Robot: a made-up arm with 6 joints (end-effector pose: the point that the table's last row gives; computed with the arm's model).
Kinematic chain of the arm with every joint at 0, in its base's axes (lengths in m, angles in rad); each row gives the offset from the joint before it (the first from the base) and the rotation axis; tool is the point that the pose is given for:
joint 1: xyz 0 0 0.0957 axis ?
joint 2: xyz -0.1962 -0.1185 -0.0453 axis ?
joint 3: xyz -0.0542 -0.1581 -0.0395 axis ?
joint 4: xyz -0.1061 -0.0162 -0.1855 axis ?
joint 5: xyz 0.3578 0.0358 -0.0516 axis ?
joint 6: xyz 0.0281 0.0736 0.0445 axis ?
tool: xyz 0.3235 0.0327 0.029
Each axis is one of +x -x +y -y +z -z.
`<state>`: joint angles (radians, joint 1 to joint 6).
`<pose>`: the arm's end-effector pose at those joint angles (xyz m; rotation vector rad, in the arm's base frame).
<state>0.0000 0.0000 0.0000 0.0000 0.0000 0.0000</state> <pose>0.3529 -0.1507 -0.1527 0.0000 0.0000 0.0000</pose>
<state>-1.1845 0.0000 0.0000 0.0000 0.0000 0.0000</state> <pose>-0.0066 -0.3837 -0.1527 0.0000 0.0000 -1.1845</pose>
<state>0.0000 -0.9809 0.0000 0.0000 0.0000 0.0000</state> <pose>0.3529 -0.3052 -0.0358 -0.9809 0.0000 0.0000</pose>
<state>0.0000 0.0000 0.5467 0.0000 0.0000 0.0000</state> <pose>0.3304 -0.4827 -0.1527 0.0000 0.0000 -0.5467</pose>
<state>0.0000 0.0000 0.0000 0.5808 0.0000 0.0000</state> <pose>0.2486 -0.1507 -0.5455 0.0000 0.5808 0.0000</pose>
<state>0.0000 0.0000 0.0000 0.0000 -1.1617 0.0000</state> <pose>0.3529 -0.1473 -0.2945 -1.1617 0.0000 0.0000</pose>
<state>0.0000 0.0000 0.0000 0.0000 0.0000 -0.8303</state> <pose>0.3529 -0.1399 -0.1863 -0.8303 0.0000 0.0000</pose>
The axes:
joint 1: +z
joint 2: +x
joint 3: -z
joint 4: +y
joint 5: +x
joint 6: +x

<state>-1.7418 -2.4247 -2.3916 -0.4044 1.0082 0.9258</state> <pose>-0.1010 0.6489 -0.1678 -1.9665 -1.2921 1.7680</pose>
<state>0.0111 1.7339 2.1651 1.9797 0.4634 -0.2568</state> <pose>0.0056 0.7567 0.2648 -1.5391 -1.5287 0.2003</pose>
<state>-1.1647 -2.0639 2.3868 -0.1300 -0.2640 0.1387</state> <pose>-0.1619 0.5737 0.7036 2.0442 1.2848 1.3695</pose>
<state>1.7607 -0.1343 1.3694 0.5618 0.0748 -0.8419</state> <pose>0.7974 0.1316 -0.4679 -0.8558 0.2555 0.5233</pose>
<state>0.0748 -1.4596 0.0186 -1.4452 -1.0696 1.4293</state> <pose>-0.2351 0.3288 0.1469 -0.8787 -0.9813 1.2460</pose>
